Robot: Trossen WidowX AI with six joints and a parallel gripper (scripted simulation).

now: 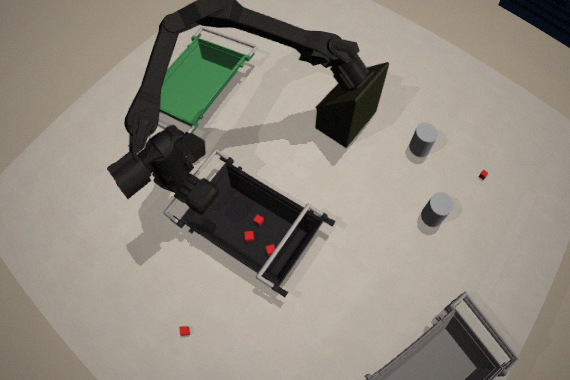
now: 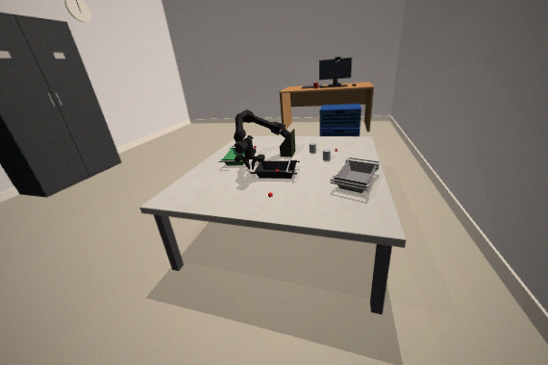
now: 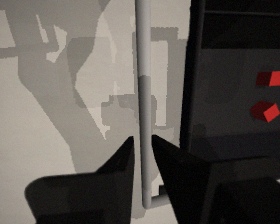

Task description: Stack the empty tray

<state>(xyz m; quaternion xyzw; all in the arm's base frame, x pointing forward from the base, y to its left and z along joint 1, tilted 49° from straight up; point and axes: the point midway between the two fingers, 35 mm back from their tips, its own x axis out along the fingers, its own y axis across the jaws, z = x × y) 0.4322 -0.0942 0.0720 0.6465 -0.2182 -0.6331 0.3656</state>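
The green tray lies 22 cm behind my gripper tip and 23 cm to the right of it.
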